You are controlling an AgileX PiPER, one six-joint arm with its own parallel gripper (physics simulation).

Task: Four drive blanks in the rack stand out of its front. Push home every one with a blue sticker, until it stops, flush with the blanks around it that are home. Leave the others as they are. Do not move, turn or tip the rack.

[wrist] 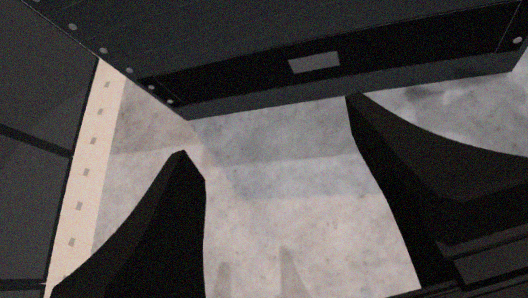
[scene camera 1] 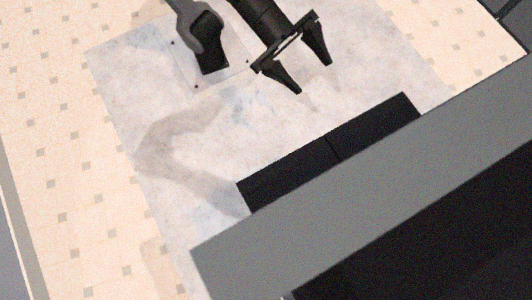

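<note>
The rack (scene camera 1: 360,150) (wrist: 260,100) shows its grey top in the scene view and its dark lower front edge in the wrist view. Two black blanks stand out of its front side by side in the scene view, a left one (scene camera 1: 290,172) and a right one (scene camera 1: 372,125). No sticker shows on them there. In the wrist view a low black front panel (wrist: 225,82) bears a grey rectangle (wrist: 314,62); I see no blue on it. My gripper (scene camera 1: 314,78) (wrist: 268,141) is open and empty, in front of the rack and apart from it.
The arm's base plate (scene camera 1: 185,75) stands on the pale marbled table top (scene camera 1: 115,100). Dark cabinets (wrist: 35,200) stand at the left of the wrist view, beyond a strip of tiled floor (wrist: 85,190). Round screw heads (wrist: 103,50) line the rack's edge.
</note>
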